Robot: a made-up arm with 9 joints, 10 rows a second.
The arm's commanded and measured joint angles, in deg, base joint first. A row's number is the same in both.
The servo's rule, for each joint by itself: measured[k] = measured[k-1] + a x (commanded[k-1-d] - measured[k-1]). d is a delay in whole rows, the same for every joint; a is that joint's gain. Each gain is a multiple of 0.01, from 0.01 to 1. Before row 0 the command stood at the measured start. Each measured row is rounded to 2 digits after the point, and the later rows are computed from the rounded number. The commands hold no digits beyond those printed.
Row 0, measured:
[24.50, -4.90, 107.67, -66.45, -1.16, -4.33, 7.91, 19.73, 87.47]
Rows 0 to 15, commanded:
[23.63, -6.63, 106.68, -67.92, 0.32, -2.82, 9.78, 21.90, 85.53]
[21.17, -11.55, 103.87, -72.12, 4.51, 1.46, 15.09, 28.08, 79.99]
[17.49, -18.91, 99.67, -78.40, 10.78, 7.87, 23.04, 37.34, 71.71]
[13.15, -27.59, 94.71, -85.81, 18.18, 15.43, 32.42, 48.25, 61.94]
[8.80, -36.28, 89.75, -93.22, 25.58, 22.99, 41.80, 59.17, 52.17]
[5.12, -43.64, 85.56, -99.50, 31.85, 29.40, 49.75, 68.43, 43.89]
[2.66, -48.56, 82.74, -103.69, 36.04, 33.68, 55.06, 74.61, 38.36]
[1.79, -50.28, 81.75, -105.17, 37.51, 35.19, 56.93, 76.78, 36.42]
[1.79, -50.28, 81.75, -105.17, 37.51, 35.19, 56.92, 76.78, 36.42]
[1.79, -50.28, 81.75, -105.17, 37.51, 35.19, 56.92, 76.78, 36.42]
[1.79, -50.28, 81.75, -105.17, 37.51, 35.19, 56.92, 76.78, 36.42]
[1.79, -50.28, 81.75, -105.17, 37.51, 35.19, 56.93, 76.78, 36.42]
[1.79, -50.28, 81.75, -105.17, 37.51, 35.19, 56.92, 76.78, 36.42]
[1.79, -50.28, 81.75, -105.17, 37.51, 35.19, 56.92, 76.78, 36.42]
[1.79, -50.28, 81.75, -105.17, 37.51, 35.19, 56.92, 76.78, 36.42]
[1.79, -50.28, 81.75, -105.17, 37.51, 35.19, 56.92, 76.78, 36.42]
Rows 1 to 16, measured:
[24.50, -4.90, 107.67, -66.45, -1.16, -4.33, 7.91, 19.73, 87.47]
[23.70, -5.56, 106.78, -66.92, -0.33, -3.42, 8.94, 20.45, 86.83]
[21.37, -7.84, 104.16, -68.58, 2.38, -0.49, 12.32, 22.97, 84.57]
[17.80, -12.05, 100.12, -71.72, 7.08, 4.53, 18.22, 27.71, 80.33]
[13.52, -17.96, 95.25, -76.23, 13.30, 11.07, 26.03, 34.49, 74.26]
[9.18, -24.92, 90.30, -81.67, 20.18, 18.22, 34.70, 42.63, 66.97]
[5.44, -32.03, 86.03, -87.38, 26.72, 24.93, 42.98, 51.14, 59.35]
[2.88, -38.31, 83.07, -92.60, 31.94, 30.18, 49.62, 58.89, 52.42]
[1.88, -42.86, 81.88, -96.62, 35.06, 33.19, 53.64, 64.79, 47.14]
[1.80, -45.68, 81.76, -99.36, 36.43, 34.39, 55.44, 68.75, 43.60]
[1.79, -47.43, 81.75, -101.22, 37.03, 34.87, 56.25, 71.40, 41.23]
[1.79, -48.51, 81.75, -102.48, 37.30, 35.06, 56.62, 73.18, 39.64]
[1.79, -49.18, 81.75, -103.34, 37.42, 35.14, 56.79, 74.37, 38.58]
[1.79, -49.60, 81.75, -103.93, 37.47, 35.17, 56.86, 75.17, 37.87]
[1.79, -49.86, 81.75, -104.33, 37.49, 35.18, 56.89, 75.70, 37.39]
[1.79, -50.02, 81.75, -104.60, 37.50, 35.19, 56.91, 76.06, 37.07]
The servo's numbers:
d 1
a 0.92 0.38 0.90 0.32 0.56 0.60 0.55 0.33 0.33

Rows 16 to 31, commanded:
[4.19, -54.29, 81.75, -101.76, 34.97, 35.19, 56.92, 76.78, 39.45]
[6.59, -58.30, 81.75, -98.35, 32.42, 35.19, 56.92, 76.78, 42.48]
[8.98, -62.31, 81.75, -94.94, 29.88, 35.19, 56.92, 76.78, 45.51]
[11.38, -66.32, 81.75, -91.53, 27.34, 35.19, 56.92, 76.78, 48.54]
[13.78, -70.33, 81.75, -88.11, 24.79, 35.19, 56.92, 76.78, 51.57]
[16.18, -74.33, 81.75, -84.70, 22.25, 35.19, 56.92, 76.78, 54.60]
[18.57, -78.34, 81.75, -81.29, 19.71, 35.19, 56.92, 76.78, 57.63]
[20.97, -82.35, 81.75, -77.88, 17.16, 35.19, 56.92, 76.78, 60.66]
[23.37, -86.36, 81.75, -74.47, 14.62, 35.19, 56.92, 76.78, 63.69]
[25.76, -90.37, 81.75, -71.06, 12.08, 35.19, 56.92, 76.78, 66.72]
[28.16, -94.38, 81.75, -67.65, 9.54, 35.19, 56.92, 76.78, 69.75]
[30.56, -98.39, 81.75, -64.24, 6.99, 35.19, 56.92, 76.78, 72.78]
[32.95, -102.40, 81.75, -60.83, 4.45, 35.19, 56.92, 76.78, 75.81]
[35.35, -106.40, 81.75, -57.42, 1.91, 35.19, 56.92, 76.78, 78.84]
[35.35, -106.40, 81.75, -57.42, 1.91, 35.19, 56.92, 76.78, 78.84]
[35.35, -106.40, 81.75, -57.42, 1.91, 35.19, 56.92, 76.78, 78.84]
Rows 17 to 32, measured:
[1.79, -50.12, 81.75, -104.78, 37.51, 35.19, 56.92, 76.30, 36.86]
[4.00, -51.70, 81.75, -103.81, 36.09, 35.19, 56.92, 76.46, 37.71]
[6.38, -54.21, 81.75, -102.06, 34.03, 35.19, 56.92, 76.57, 39.28]
[8.77, -57.29, 81.75, -99.78, 31.71, 35.19, 56.92, 76.64, 41.34]
[11.17, -60.72, 81.75, -97.14, 29.26, 35.19, 56.92, 76.69, 43.72]
[13.57, -64.37, 81.75, -94.25, 26.76, 35.19, 56.92, 76.72, 46.31]
[15.97, -68.15, 81.75, -91.19, 24.23, 35.19, 56.92, 76.74, 49.05]
[18.36, -72.02, 81.75, -88.02, 21.70, 35.19, 56.92, 76.75, 51.88]
[20.76, -75.95, 81.75, -84.78, 19.16, 35.19, 56.92, 76.76, 54.78]
[23.16, -79.91, 81.75, -81.48, 16.62, 35.19, 56.92, 76.77, 57.72]
[25.55, -83.88, 81.75, -78.15, 14.08, 35.19, 56.92, 76.77, 60.69]
[27.95, -87.87, 81.75, -74.79, 11.54, 35.19, 56.92, 76.77, 63.68]
[30.35, -91.87, 81.75, -71.41, 8.99, 35.19, 56.92, 76.77, 66.68]
[32.74, -95.87, 81.75, -68.02, 6.45, 35.19, 56.92, 76.77, 69.69]
[35.14, -99.87, 81.75, -64.63, 3.91, 35.19, 56.92, 76.77, 72.71]
[35.33, -102.35, 81.75, -62.32, 2.79, 35.19, 56.92, 76.77, 74.73]

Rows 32 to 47, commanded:
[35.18, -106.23, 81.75, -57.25, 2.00, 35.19, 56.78, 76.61, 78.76]
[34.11, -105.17, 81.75, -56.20, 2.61, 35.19, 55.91, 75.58, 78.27]
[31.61, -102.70, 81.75, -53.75, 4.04, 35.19, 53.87, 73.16, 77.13]
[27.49, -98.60, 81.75, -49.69, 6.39, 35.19, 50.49, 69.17, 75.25]
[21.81, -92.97, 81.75, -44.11, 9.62, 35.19, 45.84, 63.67, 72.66]
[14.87, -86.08, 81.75, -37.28, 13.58, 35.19, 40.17, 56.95, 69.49]
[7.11, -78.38, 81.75, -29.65, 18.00, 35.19, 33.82, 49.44, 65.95]
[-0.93, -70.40, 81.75, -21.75, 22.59, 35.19, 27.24, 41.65, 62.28]
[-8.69, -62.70, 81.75, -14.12, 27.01, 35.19, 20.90, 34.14, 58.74]
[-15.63, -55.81, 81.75, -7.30, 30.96, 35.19, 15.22, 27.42, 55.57]
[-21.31, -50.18, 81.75, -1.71, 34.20, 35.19, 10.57, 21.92, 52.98]
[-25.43, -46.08, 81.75, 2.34, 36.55, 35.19, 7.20, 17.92, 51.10]
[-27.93, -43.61, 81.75, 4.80, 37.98, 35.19, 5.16, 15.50, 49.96]
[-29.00, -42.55, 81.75, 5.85, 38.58, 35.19, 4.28, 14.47, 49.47]
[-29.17, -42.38, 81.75, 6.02, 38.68, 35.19, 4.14, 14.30, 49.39]
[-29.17, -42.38, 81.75, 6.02, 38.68, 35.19, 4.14, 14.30, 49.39]
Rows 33 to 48, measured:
[35.35, -103.89, 81.75, -60.75, 2.30, 35.19, 56.92, 76.77, 76.09]
[35.19, -104.78, 81.75, -59.63, 2.13, 35.19, 56.84, 76.72, 76.97]
[34.20, -104.93, 81.75, -58.53, 2.40, 35.19, 56.33, 76.34, 77.40]
[31.82, -104.08, 81.75, -57.00, 3.32, 35.19, 54.98, 75.29, 77.31]
[27.84, -102.00, 81.75, -54.66, 5.04, 35.19, 52.51, 73.27, 76.63]
[22.29, -98.57, 81.75, -51.28, 7.60, 35.19, 48.84, 70.10, 75.32]
[15.46, -93.82, 81.75, -46.80, 10.95, 35.19, 44.07, 65.76, 73.40]
[7.78, -87.95, 81.75, -41.31, 14.90, 35.19, 38.43, 60.37, 70.94]
[-0.23, -81.28, 81.75, -35.05, 19.21, 35.19, 32.28, 54.19, 68.08]
[-8.01, -74.22, 81.75, -28.35, 23.58, 35.19, 26.02, 47.57, 65.00]
[-15.02, -67.22, 81.75, -21.61, 27.71, 35.19, 20.08, 40.92, 61.89]
[-20.81, -60.74, 81.75, -15.24, 31.34, 35.19, 14.85, 34.65, 58.95]
[-25.06, -55.17, 81.75, -9.61, 34.26, 35.19, 10.64, 29.13, 56.36]
[-27.70, -50.78, 81.75, -5.00, 36.34, 35.19, 7.63, 24.63, 54.25]
[-28.90, -47.65, 81.75, -1.53, 37.59, 35.19, 5.79, 21.28, 52.67]
[-29.15, -45.65, 81.75, 0.89, 38.20, 35.19, 4.88, 18.98, 51.59]

